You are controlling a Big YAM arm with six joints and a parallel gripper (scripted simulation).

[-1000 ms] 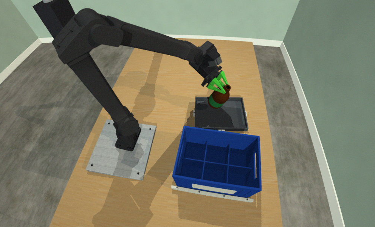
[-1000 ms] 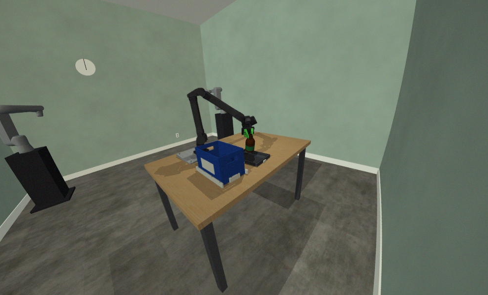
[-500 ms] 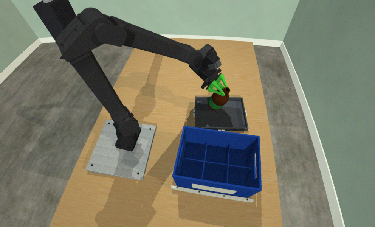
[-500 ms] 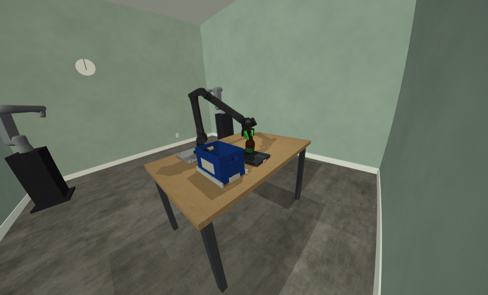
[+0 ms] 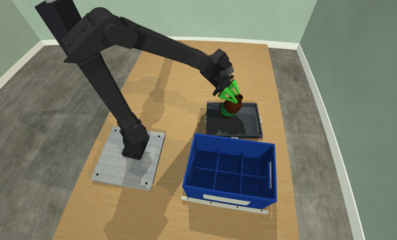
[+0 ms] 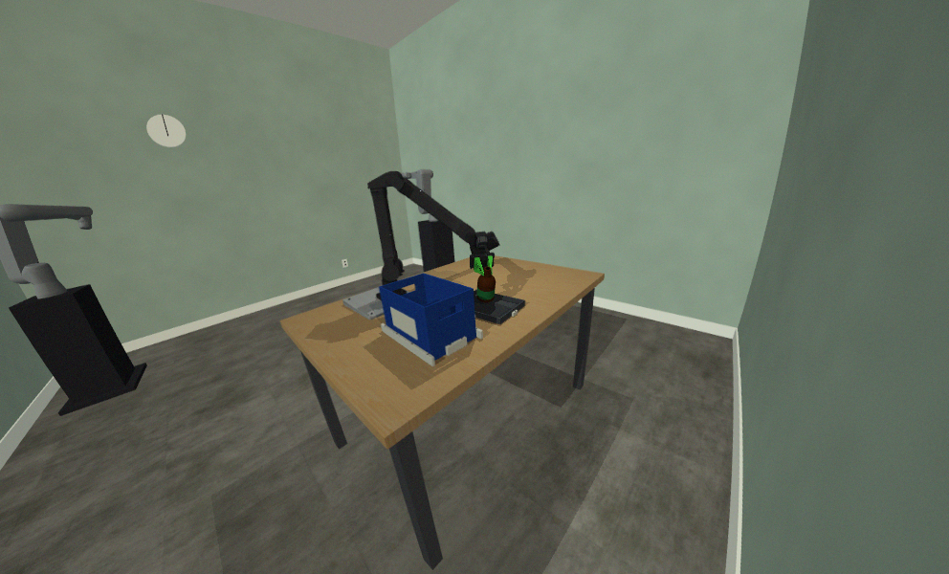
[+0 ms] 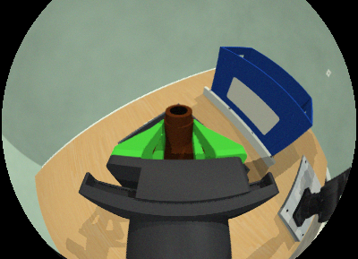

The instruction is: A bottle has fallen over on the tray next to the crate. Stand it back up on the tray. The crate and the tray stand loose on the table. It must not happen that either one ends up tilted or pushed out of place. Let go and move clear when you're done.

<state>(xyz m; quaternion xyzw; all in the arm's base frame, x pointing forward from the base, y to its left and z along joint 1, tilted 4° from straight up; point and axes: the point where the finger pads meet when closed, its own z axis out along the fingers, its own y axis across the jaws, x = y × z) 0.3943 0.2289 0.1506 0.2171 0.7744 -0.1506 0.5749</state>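
The brown bottle lies 5 cm below my hand, 2 cm behind it and 1 cm to the left of it. The rest, counted from my hand: blue crate 29 cm to the right, 6 cm below; then dark grey tray 14 cm below, 1 cm to the right.
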